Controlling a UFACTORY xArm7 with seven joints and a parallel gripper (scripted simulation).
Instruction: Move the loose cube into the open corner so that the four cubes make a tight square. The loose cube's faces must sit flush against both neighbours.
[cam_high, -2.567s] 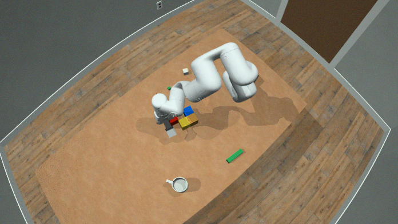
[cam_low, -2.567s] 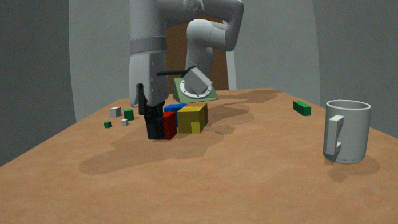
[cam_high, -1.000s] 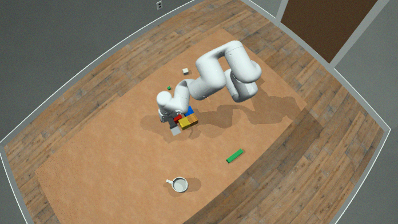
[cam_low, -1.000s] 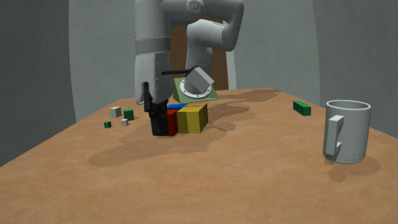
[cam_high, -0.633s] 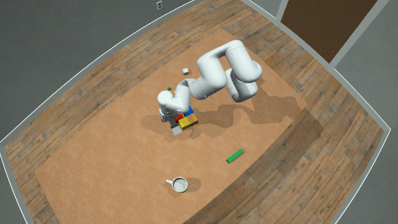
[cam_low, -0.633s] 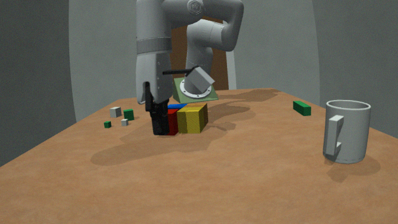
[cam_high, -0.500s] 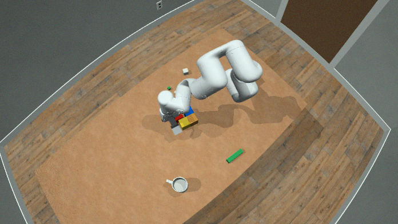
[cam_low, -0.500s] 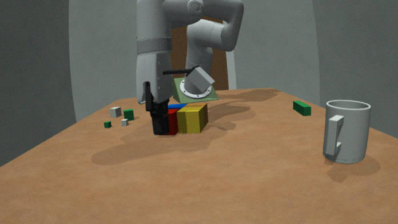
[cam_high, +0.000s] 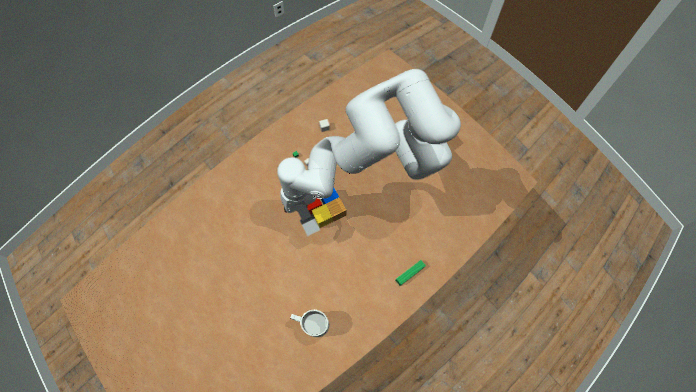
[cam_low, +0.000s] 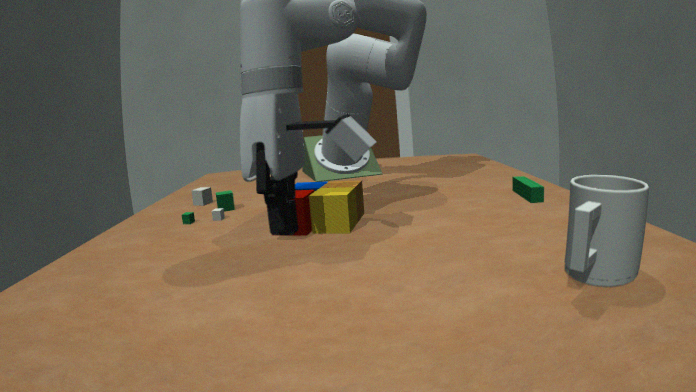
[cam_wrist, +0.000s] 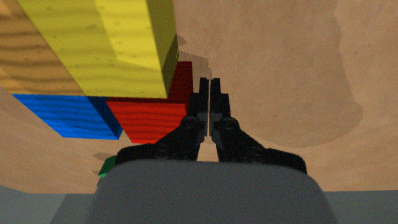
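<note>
My gripper is now 40 mm past the red cube and 10 mm to the right of it. Also, from my hand: yellow cube (30 mm behind, 70 mm to the left); orange cube (70 mm behind, 80 mm to the left); blue cube (90 mm behind, 40 mm to the left).
</note>
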